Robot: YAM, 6 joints.
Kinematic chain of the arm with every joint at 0, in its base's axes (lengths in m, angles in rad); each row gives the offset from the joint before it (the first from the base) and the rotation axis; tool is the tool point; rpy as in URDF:
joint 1: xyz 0 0 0.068 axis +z
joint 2: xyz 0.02 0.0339 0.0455 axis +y
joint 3: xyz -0.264 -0.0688 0 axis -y
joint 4: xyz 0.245 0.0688 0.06 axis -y
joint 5: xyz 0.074 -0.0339 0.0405 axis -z
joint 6: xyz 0.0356 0 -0.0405 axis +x
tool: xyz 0 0 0 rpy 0 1.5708 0
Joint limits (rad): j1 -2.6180..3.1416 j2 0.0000..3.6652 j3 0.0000..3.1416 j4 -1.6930..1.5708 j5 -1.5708..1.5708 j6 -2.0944..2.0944
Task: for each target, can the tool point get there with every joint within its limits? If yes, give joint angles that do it. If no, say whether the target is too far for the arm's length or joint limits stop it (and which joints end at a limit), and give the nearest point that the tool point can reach.
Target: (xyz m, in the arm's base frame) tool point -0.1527 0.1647 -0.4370
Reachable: no: joint limits stop it (at a limit: joint 2) | nearest point -0.1549 0.1671 -0.3797 | short by 0.057 m
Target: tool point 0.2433 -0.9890 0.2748
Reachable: no: too far | nearest point 0.1524 -0.6194 0.2133 | short by 0.386 m
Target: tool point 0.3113 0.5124 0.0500
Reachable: yes | joints 0.9811 3.2681 2.6777 1.2034 -0.8304 -1.4294
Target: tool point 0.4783 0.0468 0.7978
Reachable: no: too far | nearest point 0.3677 0.0360 0.6327 | short by 0.199 m
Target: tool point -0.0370 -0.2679 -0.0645
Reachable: yes | joints -1.8345 2.5607 0.9891 -0.3915 -1.2780 -0.6688
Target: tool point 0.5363 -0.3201 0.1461
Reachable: yes | joints -0.4966 3.0730 2.7296 0.7678 0.8145 1.1436
